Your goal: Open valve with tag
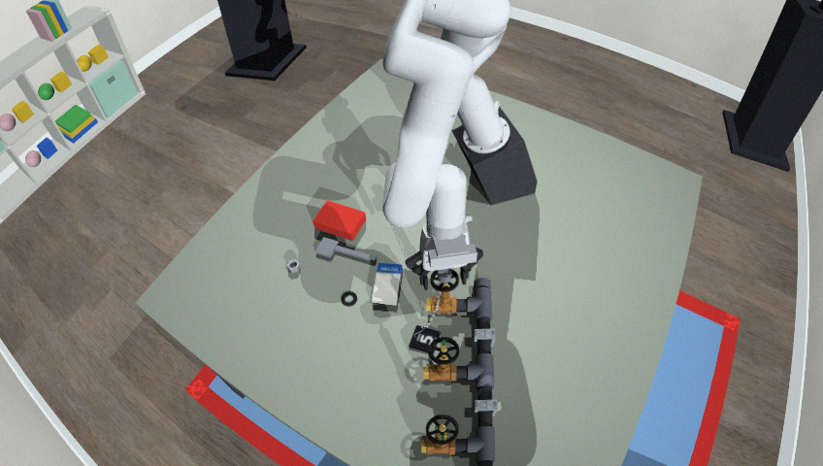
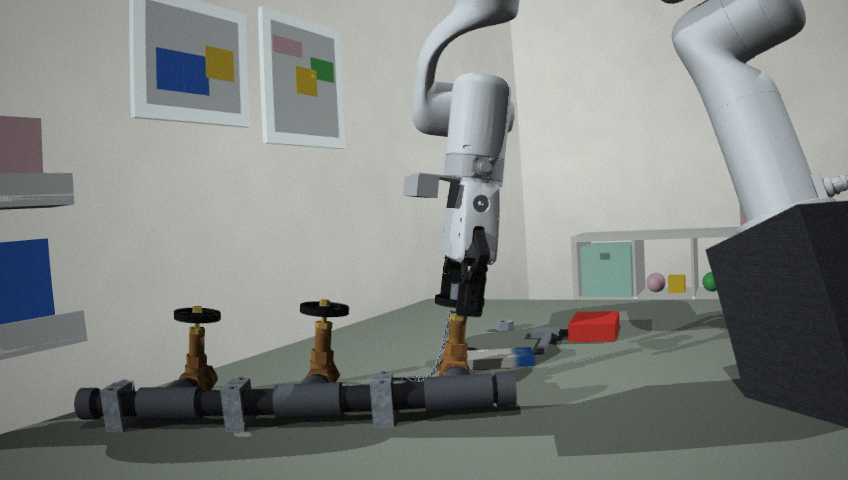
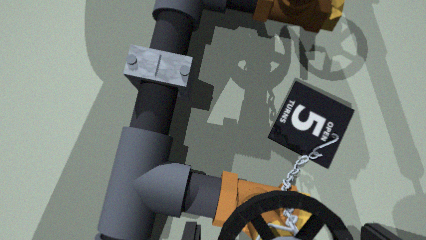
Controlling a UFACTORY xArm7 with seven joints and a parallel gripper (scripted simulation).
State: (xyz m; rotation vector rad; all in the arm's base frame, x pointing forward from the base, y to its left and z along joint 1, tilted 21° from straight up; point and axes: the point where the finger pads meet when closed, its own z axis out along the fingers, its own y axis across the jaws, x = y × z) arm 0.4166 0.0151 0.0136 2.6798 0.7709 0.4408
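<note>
Now: the grey cap 2 cm above my hand. From my hand the other things lie so: black washer 22 cm to the right, 12 cm below, 5 cm ahead; blue box 15 cm to the right, 11 cm below, 1 cm behind; black tag 12 cm below, 10 cm ahead, 2 cm to the right.
</note>
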